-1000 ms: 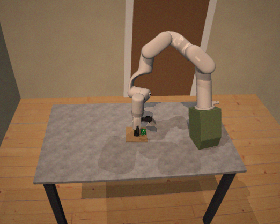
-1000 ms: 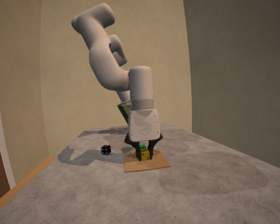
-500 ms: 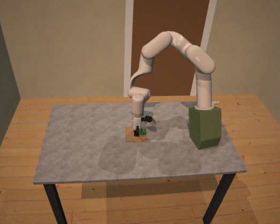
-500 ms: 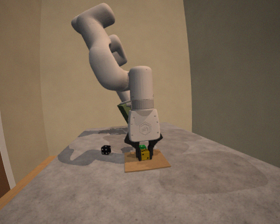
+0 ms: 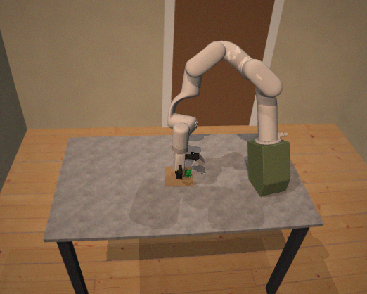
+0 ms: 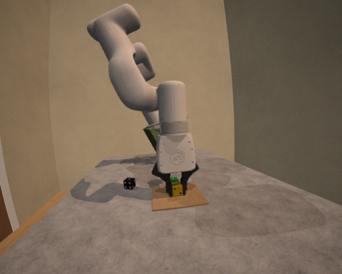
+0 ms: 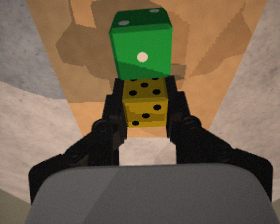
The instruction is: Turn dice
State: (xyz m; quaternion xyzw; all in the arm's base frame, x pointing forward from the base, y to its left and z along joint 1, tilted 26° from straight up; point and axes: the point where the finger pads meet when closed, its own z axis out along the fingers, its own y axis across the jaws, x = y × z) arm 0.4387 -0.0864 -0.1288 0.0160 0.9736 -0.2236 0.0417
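Right now the yellow die is 10 mm below my hand. From my hand the other things lie so: tan mat 20 mm below; then green die 50 mm behind, 10 mm below; then black die 100 mm behind, 130 mm to the right, 10 mm below.
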